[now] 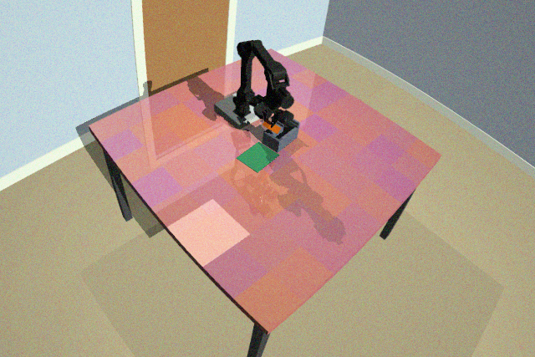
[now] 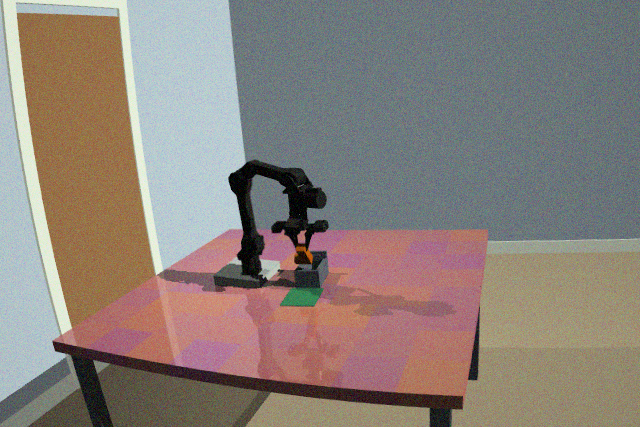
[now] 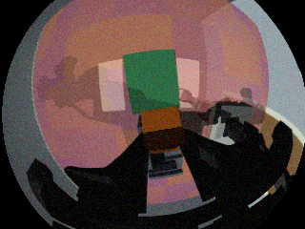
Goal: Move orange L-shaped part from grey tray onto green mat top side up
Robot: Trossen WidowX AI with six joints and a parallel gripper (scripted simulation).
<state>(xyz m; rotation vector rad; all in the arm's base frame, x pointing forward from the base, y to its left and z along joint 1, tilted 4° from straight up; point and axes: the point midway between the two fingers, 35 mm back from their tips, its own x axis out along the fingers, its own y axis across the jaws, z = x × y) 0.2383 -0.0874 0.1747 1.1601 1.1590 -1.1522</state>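
Right now the green mat is 40 mm to the right of my gripper tip and 170 mm below it. Also, from my gripper tip: orange L-shaped part: 20 mm behind, 30 mm to the left, 30 mm below.
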